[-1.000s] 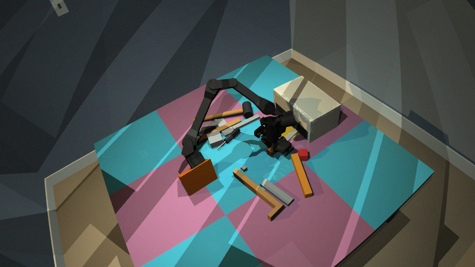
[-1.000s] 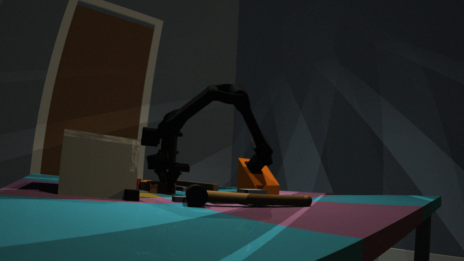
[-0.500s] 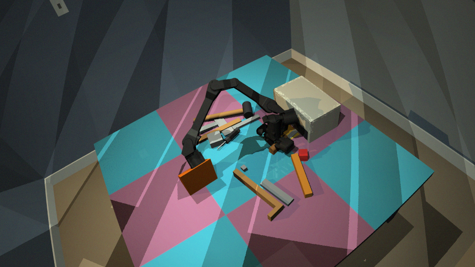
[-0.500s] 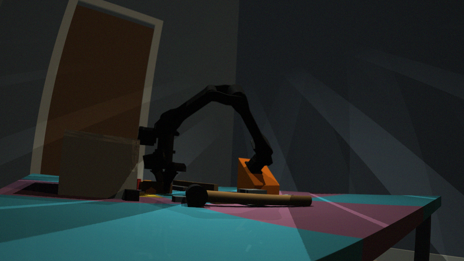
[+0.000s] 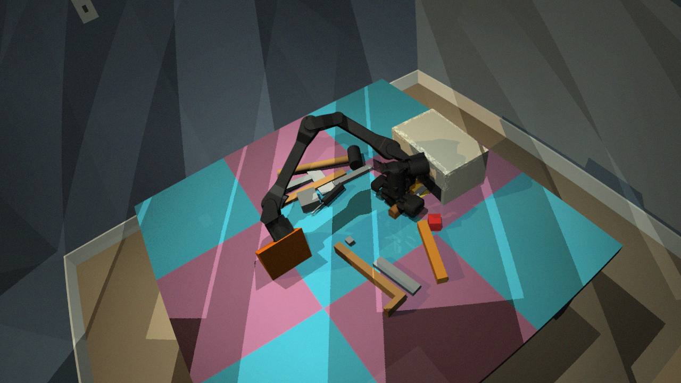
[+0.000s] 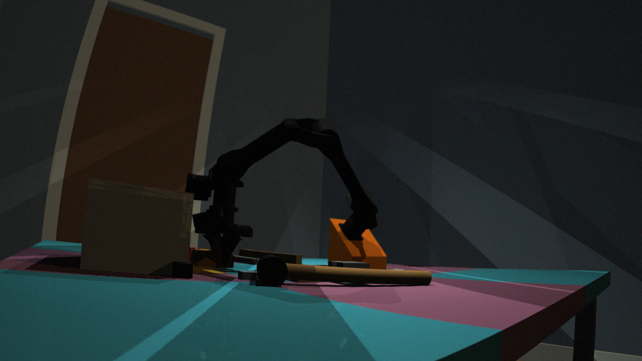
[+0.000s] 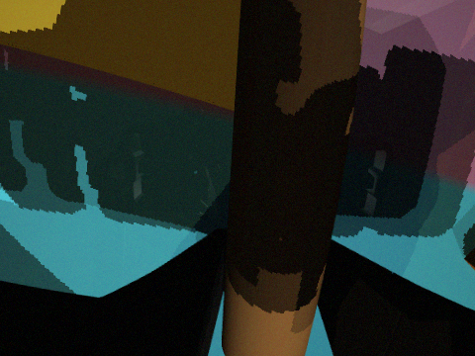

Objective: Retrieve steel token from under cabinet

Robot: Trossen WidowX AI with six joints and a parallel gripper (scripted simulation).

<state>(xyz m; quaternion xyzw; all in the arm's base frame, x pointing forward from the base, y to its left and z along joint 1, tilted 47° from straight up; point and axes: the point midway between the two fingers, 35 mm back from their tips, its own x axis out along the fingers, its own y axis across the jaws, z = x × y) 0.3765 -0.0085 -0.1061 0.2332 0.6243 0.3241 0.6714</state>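
Right now the small grey cube is 200 mm behind my gripper tip and 10 mm to the left of it. From my gripper tip the other things lie so: orange bar (30 mm behind, 200 mm to the right, 10 mm above); grey bar (170 mm behind, 190 mm to the right); red cube (50 mm ahead, 130 mm to the right, 10 mm above).
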